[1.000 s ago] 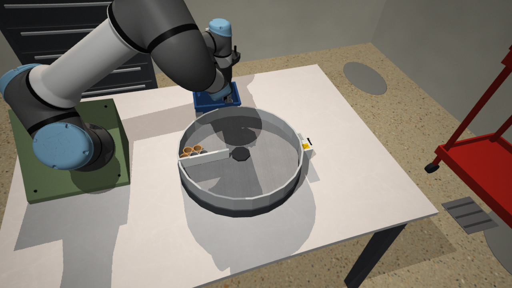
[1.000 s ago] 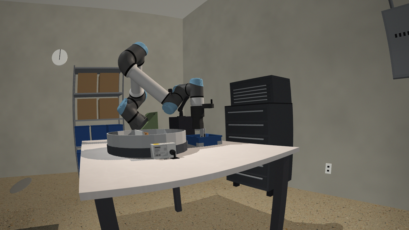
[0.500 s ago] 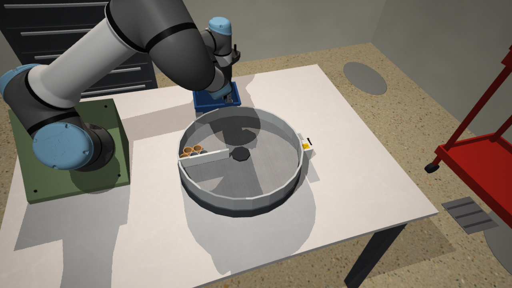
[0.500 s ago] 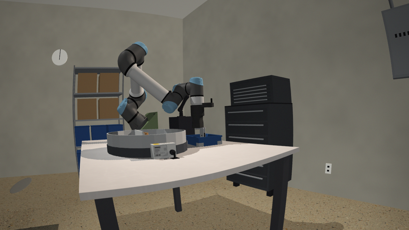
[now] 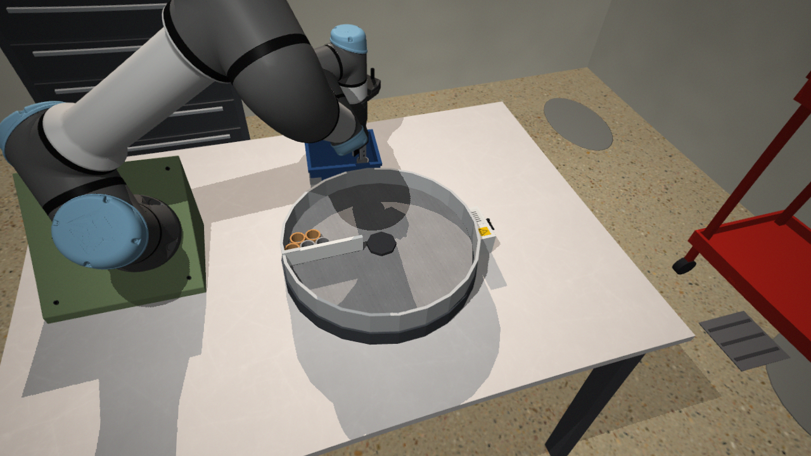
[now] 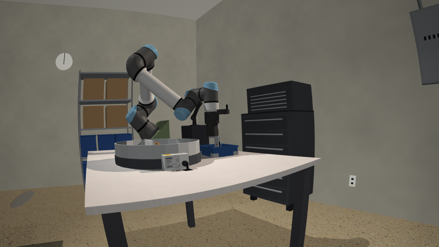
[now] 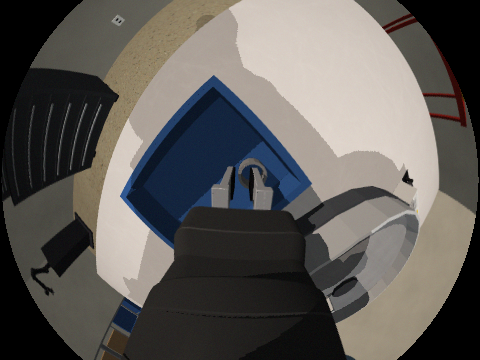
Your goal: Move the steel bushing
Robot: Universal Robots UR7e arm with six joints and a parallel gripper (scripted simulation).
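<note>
Right now my hand is 4 cm past the blue crate, 3 cm to the right of it and 3 cm above it. Round my hand: round grey turntable: 7 cm behind, 32 cm to the right.
</note>
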